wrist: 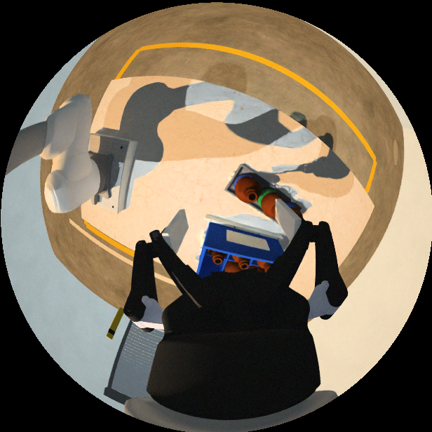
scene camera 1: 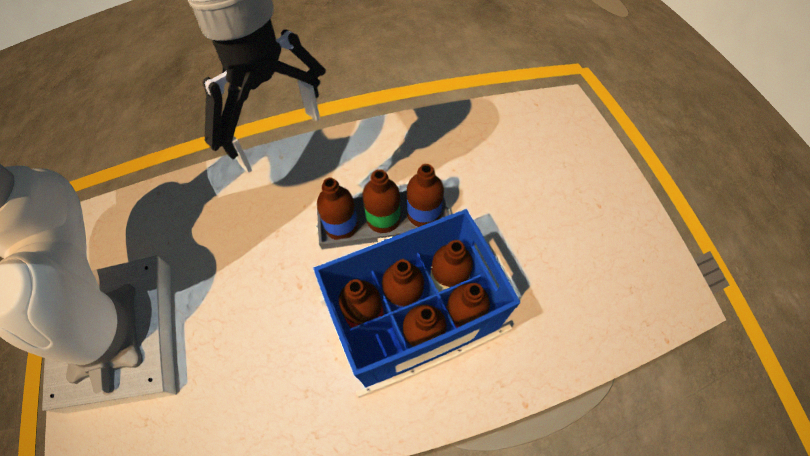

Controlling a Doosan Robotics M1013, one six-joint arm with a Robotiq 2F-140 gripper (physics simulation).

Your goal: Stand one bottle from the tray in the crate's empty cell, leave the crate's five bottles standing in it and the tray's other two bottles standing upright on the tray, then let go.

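Places are measured from the arm's base along level axes (x left, y ahead, z down), in millimetres.
Pixels of known places: gripper, fingertip midpoint: (scene camera 1: 279, 140); arm's base, link origin: (scene camera 1: 102, 333).
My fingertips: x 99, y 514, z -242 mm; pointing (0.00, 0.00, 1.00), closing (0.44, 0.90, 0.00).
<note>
Ahead of a thing's pixels: the offset from my fingertips to its middle. "*": to the spot under its first point.
My gripper (scene camera 1: 277, 135) (wrist: 230, 213) is open and empty, high above the table, to the left and back of the tray in the scene view. Three brown bottles stand upright on the grey tray @(* dx -47, dy +32, dz +283 mm) (scene camera 1: 334, 243) (wrist: 243, 167): blue-banded @(dx +1, dy +58, dz +223 mm) (scene camera 1: 336, 210) (wrist: 247, 189), green-banded @(dx -15, dy +149, dz +223 mm) (scene camera 1: 381, 201) (wrist: 272, 205) and blue-banded @(dx -34, dy +235, dz +223 mm) (scene camera 1: 425, 198). A finger partly hides the tray's far end in the wrist view. The blue crate @(* dx -345, dy +25, dz +180 mm) (scene camera 1: 374, 373) (wrist: 216, 232) holds five bottles, standing as far as I can tell. Its empty cell @(* dx -271, dy +35, dz +298 mm) (scene camera 1: 371, 345) is front left in the scene view; the gripper body hides part of the crate in the wrist view.
The crate stands close in front of the tray. The arm's base plate (scene camera 1: 166, 334) (wrist: 127, 175) is on the table's left side. A pale strip @(* dx -344, dy +135, dz +276 mm) (scene camera 1: 436, 360) runs along the crate's front foot. Yellow floor tape (scene camera 1: 430, 87) (wrist: 280, 65) surrounds the table.
</note>
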